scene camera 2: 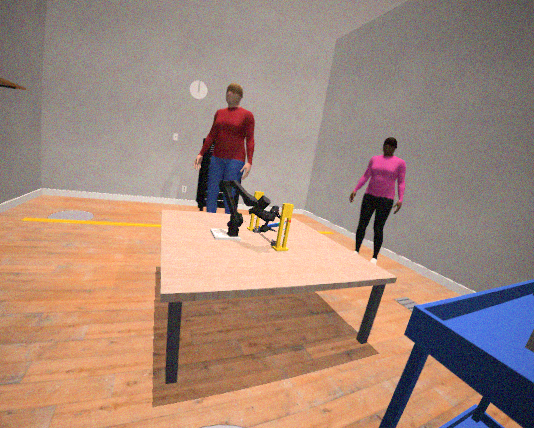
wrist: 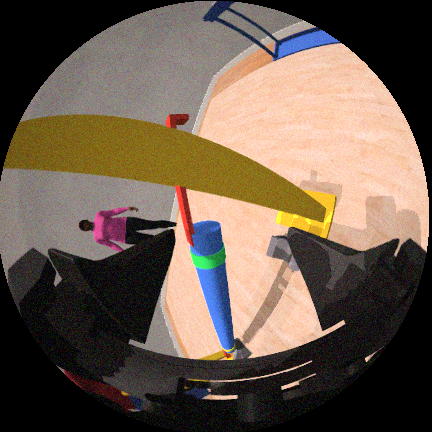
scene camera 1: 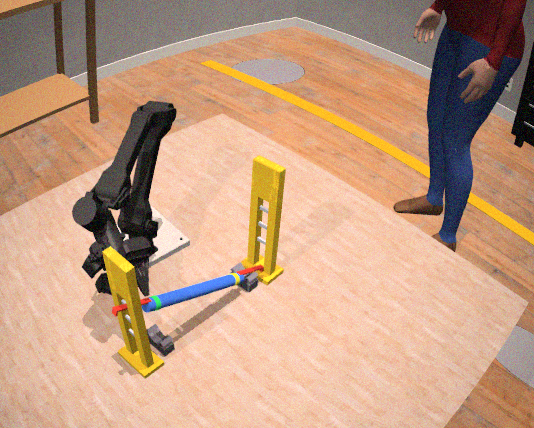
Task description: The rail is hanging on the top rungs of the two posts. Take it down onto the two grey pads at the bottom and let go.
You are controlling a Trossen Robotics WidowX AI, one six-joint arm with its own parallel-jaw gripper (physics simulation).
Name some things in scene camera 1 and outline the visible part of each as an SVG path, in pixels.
My gripper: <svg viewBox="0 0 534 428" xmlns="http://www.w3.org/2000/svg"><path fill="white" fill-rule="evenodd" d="M101 273L96 280L95 287L98 293L102 292L112 295L107 272ZM101 233L89 248L90 254L82 265L83 270L91 279L101 269L106 271L102 252L111 246L134 266L137 285L145 297L149 296L150 253L148 252L152 249L149 240L143 236L124 240L126 237L125 233L120 233L118 229L110 229Z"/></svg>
A blue rail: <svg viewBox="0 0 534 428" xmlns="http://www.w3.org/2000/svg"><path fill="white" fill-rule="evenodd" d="M127 303L113 307L112 313L117 316L118 312L127 310ZM264 266L258 265L192 286L141 299L142 309L146 313L157 311L236 286L244 282L245 274L258 270L263 272Z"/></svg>
